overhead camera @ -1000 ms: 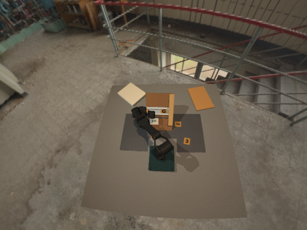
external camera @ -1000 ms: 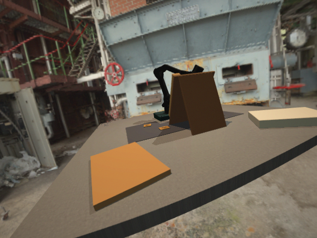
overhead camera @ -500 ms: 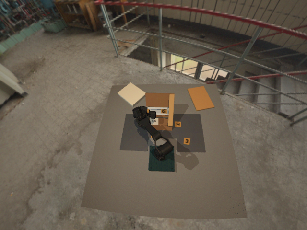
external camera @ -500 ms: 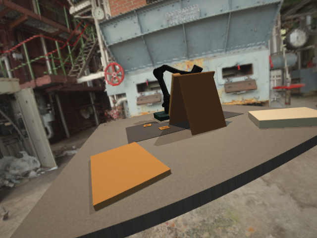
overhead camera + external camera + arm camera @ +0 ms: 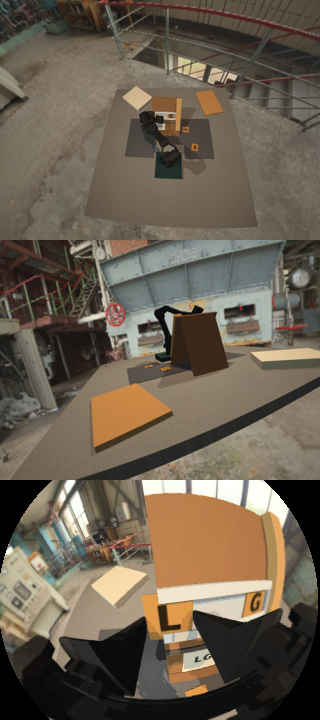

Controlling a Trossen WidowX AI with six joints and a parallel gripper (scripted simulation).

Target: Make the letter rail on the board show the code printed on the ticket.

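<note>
Right now my gripper tip is 30 mm past the orange tile marked g and 140 mm to the left of it. Round my gripper tip: orange tile marked l (right at my gripper tip); then white ticket (70 mm behind, 50 mm to the right, 90 mm below); then dark mat (190 mm behind, 100 mm to the right, 170 mm below).
</note>
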